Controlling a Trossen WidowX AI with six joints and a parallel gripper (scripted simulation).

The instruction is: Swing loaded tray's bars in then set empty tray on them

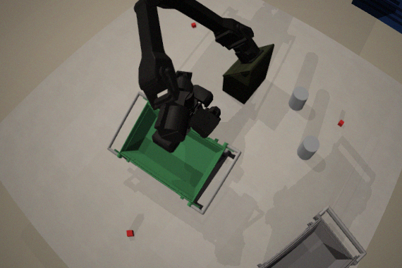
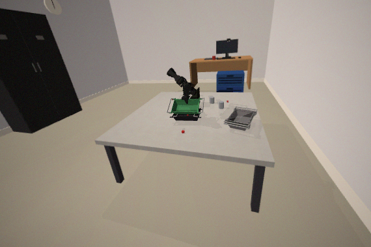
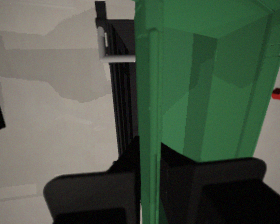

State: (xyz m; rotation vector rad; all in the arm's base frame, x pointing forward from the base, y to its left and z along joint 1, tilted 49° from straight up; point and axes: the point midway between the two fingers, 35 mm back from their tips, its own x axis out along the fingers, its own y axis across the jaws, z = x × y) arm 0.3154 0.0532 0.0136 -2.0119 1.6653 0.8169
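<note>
Right now the green tray is 70 mm ahead of my gripper tip and 10 mm to the left of it.
</note>
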